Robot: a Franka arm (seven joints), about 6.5 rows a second.
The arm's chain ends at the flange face. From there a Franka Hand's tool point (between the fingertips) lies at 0.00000 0.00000 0.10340 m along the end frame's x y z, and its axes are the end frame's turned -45 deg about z.
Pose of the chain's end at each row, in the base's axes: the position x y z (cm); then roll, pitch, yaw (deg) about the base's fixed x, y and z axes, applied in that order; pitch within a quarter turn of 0, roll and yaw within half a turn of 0:
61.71 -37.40 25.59 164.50 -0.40 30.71
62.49 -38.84 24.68 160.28 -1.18 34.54
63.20 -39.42 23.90 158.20 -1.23 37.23
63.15 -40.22 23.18 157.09 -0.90 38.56
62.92 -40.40 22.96 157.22 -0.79 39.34
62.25 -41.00 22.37 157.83 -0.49 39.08
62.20 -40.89 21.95 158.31 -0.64 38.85
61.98 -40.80 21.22 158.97 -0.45 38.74
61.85 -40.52 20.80 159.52 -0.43 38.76
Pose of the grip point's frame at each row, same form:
63.18 -39.74 15.63 168.62 10.60 74.60
64.63 -41.60 14.95 164.95 12.94 77.62
65.69 -42.35 14.30 163.34 14.32 79.89
65.78 -43.27 13.66 162.73 15.31 81.04
65.56 -43.41 13.43 162.91 15.31 81.87
64.77 -43.98 12.79 163.58 15.12 81.79
64.68 -43.80 12.34 163.84 14.68 81.63
64.36 -43.65 11.57 164.47 14.37 81.69
64.17 -43.30 11.11 164.90 14.01 81.82

